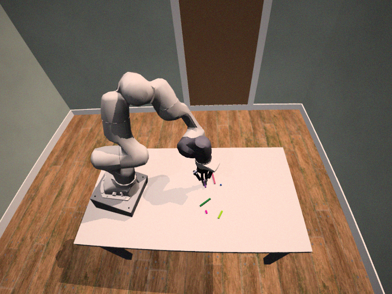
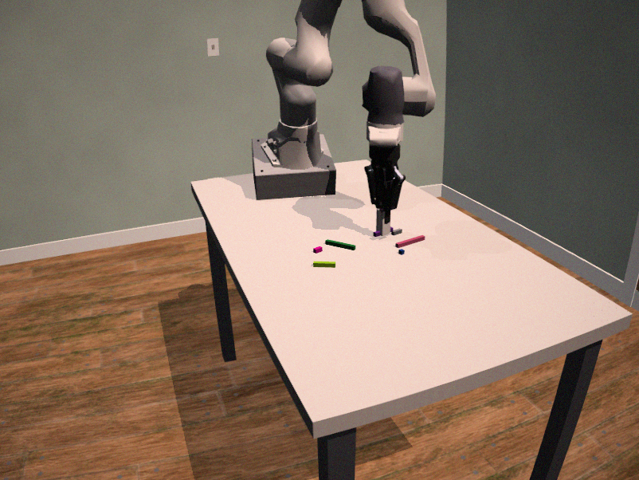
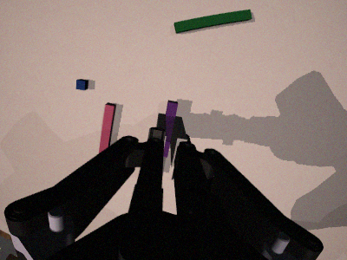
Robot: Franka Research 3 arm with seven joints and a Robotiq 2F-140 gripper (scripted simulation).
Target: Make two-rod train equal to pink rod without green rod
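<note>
Right now the purple rod is 3 cm below my hand. Round my hand: blue rod (10 cm ahead, 4 cm below, 2 cm to the right); pink rod (7 cm ahead, 4 cm to the left, 4 cm below); grey rod (5 cm to the left, 4 cm below).
</note>
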